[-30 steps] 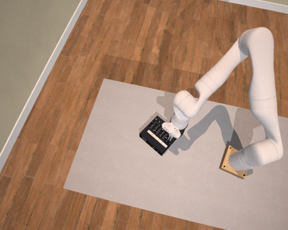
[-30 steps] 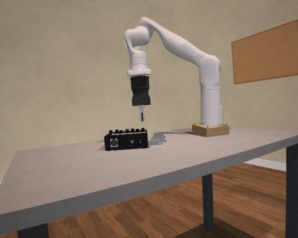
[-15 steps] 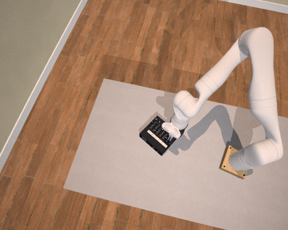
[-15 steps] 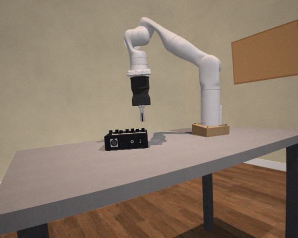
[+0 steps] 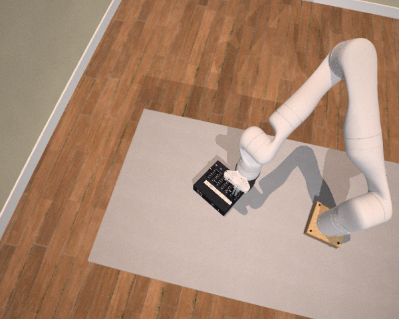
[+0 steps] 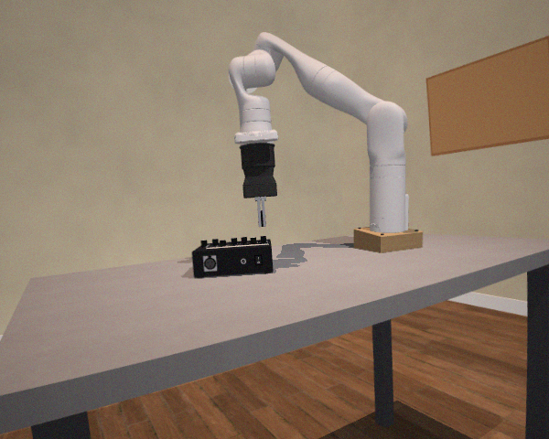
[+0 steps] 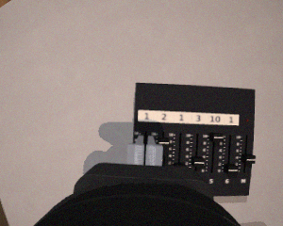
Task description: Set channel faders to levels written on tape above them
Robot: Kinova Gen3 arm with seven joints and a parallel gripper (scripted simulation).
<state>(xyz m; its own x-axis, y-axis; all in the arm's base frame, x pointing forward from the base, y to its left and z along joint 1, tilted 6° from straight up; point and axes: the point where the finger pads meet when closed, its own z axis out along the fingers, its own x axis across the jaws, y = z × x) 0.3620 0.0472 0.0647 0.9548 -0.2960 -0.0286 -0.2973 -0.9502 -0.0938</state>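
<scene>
My hand is 12 cm short of the master fader cap, 6 cm to the left of it and 4 cm above it.
</scene>
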